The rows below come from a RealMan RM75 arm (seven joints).
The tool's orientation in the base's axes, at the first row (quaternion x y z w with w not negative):
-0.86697, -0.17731, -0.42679, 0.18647
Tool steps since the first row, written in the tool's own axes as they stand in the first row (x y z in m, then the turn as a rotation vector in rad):
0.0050, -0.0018, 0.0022, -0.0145, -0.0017, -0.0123
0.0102, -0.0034, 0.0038, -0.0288, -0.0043, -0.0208
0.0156, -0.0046, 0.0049, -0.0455, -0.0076, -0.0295
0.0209, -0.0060, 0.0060, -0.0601, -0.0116, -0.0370
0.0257, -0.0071, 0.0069, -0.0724, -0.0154, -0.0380
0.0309, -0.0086, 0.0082, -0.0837, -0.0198, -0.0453
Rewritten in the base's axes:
0.0035, 0.0033, 0.0031, -0.0174, -0.0065, -0.0044
0.0068, 0.0063, 0.0067, -0.0325, -0.0104, -0.0107
0.0101, 0.0086, 0.0106, -0.0495, -0.0142, -0.0187
0.0132, 0.0112, 0.0145, -0.0648, -0.0164, -0.0255
0.0161, 0.0132, 0.0180, -0.0743, -0.0154, -0.0342
0.0192, 0.0159, 0.0217, -0.0877, -0.0167, -0.0384

